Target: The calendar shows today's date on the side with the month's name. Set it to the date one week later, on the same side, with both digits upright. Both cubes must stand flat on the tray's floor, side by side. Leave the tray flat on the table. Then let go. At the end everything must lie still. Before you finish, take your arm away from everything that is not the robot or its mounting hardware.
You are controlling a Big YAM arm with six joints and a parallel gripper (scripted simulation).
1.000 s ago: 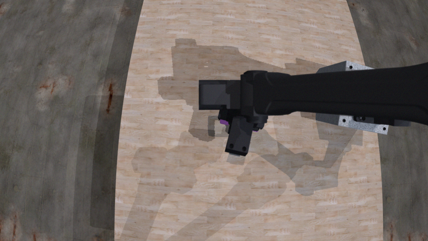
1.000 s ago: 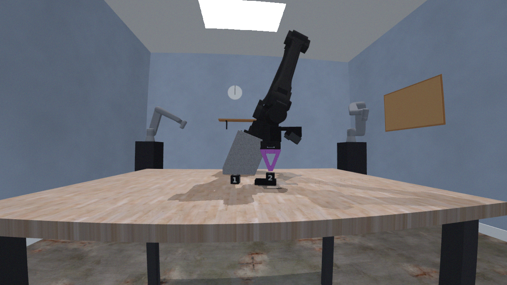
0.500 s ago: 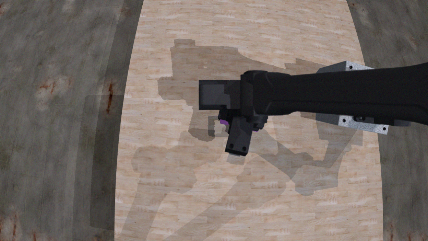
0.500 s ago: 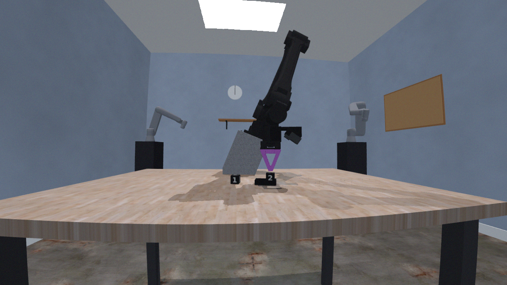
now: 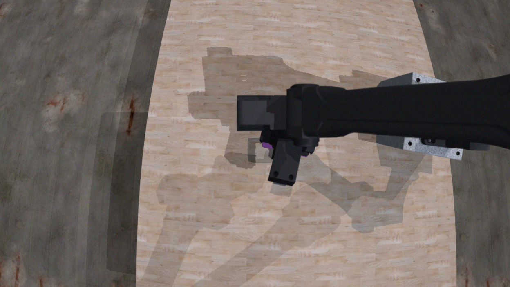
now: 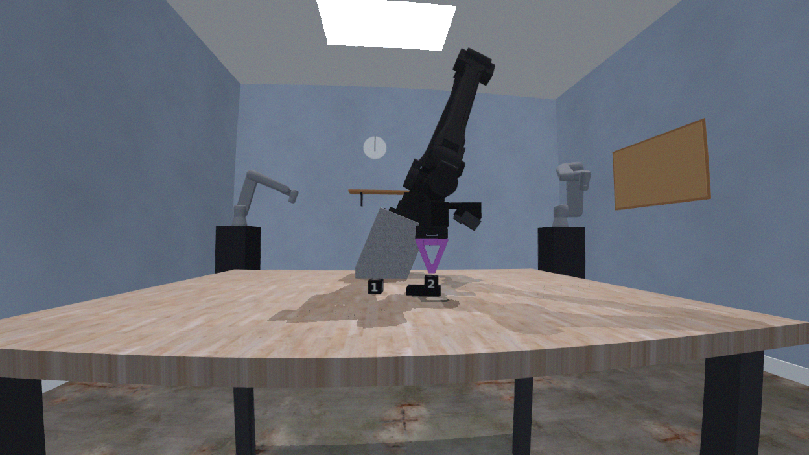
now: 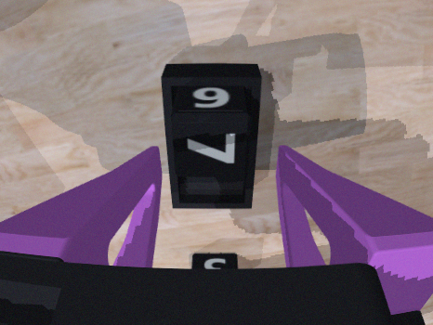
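Now: the black cube 30 mm below my hand. The rest, counted from my hand: black tray (50 mm below, 20 mm to the right, 10 mm behind).
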